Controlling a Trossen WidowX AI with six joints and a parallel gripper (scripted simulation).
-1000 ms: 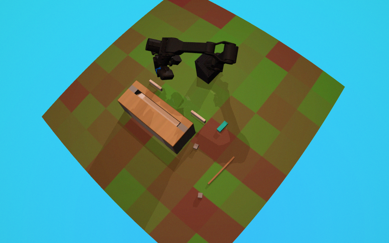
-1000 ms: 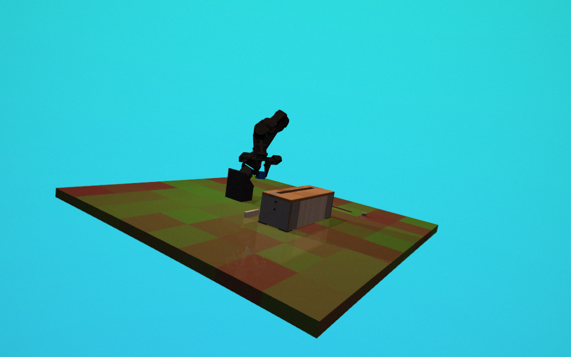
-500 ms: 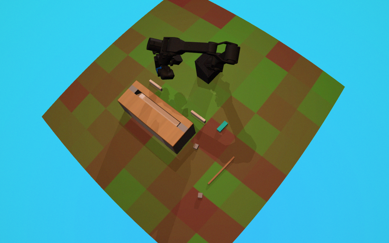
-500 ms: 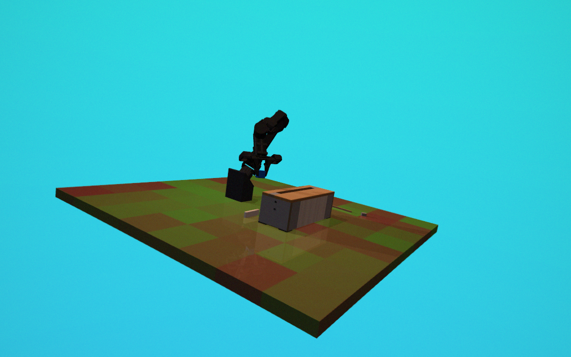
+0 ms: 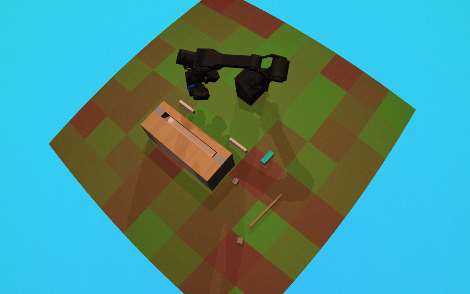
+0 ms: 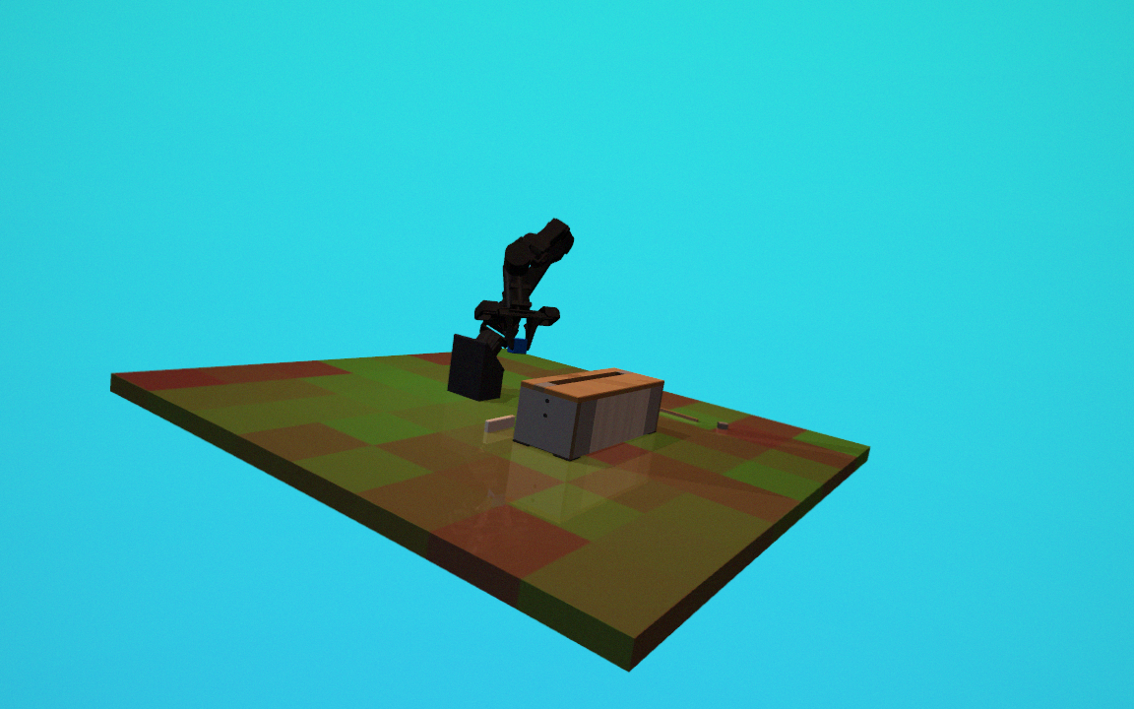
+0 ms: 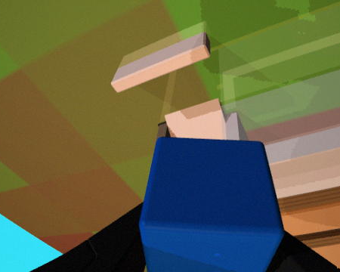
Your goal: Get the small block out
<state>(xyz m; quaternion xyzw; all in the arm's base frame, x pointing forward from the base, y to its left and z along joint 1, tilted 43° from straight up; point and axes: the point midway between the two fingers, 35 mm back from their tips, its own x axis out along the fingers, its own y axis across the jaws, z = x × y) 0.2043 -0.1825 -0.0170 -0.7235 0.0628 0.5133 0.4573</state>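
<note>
Right now the blue block is 10 mm to the left of my gripper tip, 10 mm behind it and 10 mm above it. Round my gripper tip: box: 120 mm ahead, 110 mm below, 90 mm to the left; thin orange rod: 500 mm to the left, 180 mm ahead, 170 mm below.
</note>
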